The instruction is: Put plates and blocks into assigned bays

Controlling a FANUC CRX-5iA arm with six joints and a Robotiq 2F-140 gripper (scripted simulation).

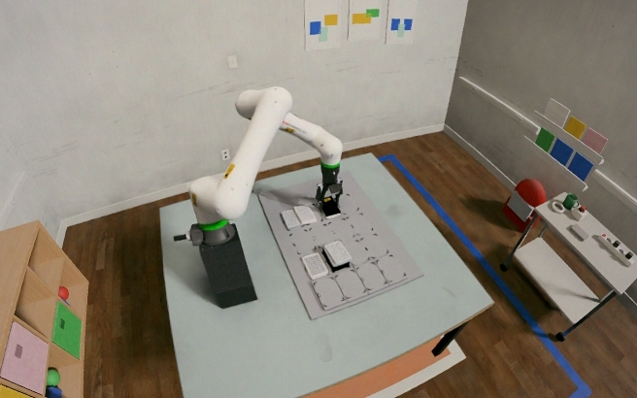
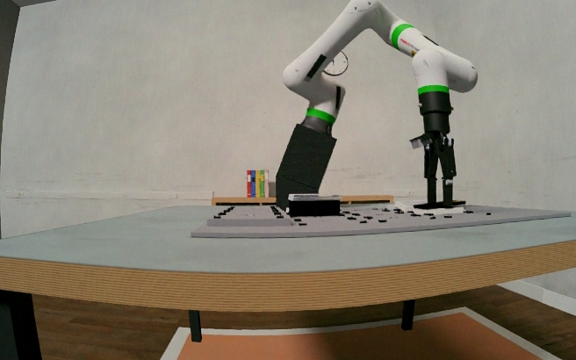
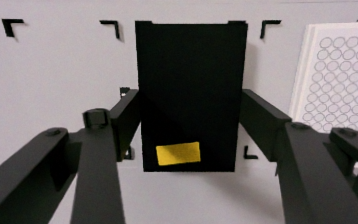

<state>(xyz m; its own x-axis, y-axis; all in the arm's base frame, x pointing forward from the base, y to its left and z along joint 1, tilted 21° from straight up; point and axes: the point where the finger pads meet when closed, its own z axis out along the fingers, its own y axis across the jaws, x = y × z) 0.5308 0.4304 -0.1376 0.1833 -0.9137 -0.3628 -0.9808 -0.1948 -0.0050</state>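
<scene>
Right now the lid is 2 cm below my hand. The rest, counted from my hand: white plate 21 cm behind, 4 cm to the right, 4 cm below; black deep-well block 4 cm behind, 34 cm to the right, 3 cm below.
</scene>
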